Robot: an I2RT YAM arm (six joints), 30 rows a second.
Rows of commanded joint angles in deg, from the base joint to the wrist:
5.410, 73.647, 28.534, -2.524, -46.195, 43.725
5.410, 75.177, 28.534, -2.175, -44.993, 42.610
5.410, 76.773, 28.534, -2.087, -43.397, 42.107
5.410, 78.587, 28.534, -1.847, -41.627, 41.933
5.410, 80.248, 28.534, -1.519, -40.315, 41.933
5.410, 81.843, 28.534, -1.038, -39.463, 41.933
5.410, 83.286, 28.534, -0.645, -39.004, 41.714
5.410, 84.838, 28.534, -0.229, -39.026, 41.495
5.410, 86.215, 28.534, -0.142, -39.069, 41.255
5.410, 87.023, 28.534, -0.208, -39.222, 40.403
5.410, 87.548, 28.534, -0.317, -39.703, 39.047
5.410, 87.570, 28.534, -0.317, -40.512, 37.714
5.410, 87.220, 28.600, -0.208, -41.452, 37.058
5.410, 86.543, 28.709, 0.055, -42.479, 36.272
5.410, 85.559, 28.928, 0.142, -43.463, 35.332
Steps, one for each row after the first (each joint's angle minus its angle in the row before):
0.000, 1.530, 0.000, 0.349, 1.202, -1.115
0.000, 1.596, 0.000, 0.088, 1.596, -0.503
0.000, 1.814, 0.000, 0.240, 1.770, -0.174
0.000, 1.661, 0.000, 0.328, 1.312, 0.000
0.000, 1.595, 0.000, 0.481, 0.852, 0.000
0.000, 1.443, 0.000, 0.393, 0.459, -0.219
0.000, 1.552, 0.000, 0.416, -0.022, -0.219
0.000, 1.377, 0.000, 0.087, -0.043, -0.240
0.000, 0.808, 0.000, -0.066, -0.153, -0.852
0.000, 0.525, 0.000, -0.109, -0.481, -1.356
0.000, 0.022, 0.000, 0.000, -0.809, -1.333
0.000, -0.350, 0.066, 0.109, -0.940, -0.656
0.000, -0.677, 0.109, 0.263, -1.027, -0.786
0.000, -0.984, 0.219, 0.087, -0.984, -0.940

